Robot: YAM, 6 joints.
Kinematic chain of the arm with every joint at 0, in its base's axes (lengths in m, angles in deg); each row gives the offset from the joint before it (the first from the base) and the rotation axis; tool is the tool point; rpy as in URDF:
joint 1: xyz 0 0 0.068 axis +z
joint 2: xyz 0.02 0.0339 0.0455 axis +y
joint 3: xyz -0.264 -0.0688 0 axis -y
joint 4: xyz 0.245 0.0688 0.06 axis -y
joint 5: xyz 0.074 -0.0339 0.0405 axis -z
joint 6: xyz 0.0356 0 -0.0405 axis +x
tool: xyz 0 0 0 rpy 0 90 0
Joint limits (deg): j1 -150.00..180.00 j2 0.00..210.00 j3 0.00..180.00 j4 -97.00..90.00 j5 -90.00..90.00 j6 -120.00..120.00
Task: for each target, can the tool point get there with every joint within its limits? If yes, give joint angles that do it. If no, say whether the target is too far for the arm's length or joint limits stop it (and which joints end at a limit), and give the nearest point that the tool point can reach.
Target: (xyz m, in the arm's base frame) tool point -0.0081 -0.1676 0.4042
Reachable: yes | joints -96.21 43.21 42.45 30.23 -16.50 93.55
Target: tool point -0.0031 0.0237 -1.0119
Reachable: no: too far | nearest point -0.0219 0.1674 -0.3714 | short by 0.657 m
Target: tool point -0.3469 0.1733 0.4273
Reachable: yes | joints -28.26 20.39 155.63 -76.63 19.05 -47.22
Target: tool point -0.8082 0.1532 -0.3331
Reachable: no: too far | nearest point -0.5570 0.1056 -0.1908 | short by 0.293 m
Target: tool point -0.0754 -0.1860 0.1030
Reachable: yes | joints -121.58 108.80 42.85 -69.36 -68.72 -32.45
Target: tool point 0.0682 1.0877 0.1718
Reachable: no: too far | nearest point 0.0404 0.6436 0.1476 | short by 0.446 m
